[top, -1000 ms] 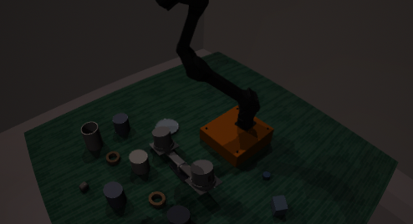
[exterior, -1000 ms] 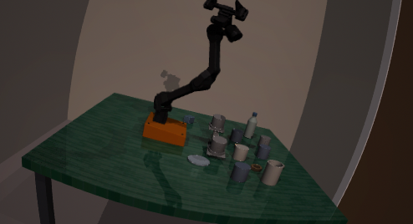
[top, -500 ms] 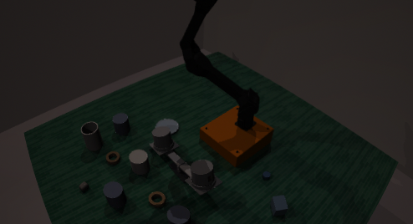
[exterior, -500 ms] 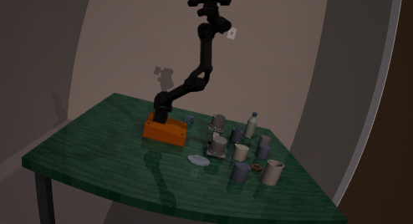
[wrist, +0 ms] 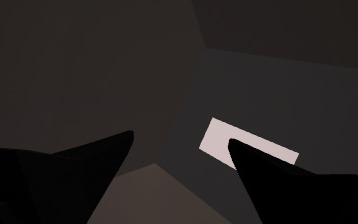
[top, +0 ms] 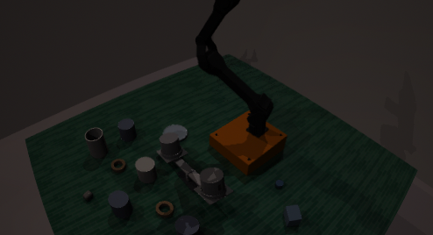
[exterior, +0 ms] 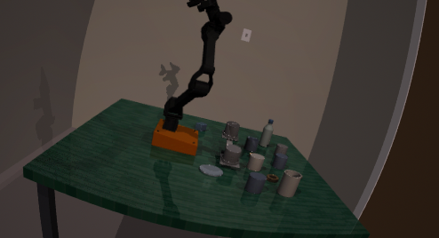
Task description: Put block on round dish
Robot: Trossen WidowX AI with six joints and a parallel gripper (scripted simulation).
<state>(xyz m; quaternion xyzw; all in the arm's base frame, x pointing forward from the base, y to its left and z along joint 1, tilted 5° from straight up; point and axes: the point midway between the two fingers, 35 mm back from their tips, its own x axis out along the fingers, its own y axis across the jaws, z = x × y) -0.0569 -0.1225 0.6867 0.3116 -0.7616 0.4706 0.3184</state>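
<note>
Now: gripper tip 74 cm above the block and 32 cm short of it. Also, from my gripper tip: bottle (67 cm below, 61 cm ahead, 43 cm to the left); then round dish (78 cm below, 23 cm ahead, 10 cm to the right); then balance (74 cm below, 34 cm ahead, 13 cm to the left).
</note>
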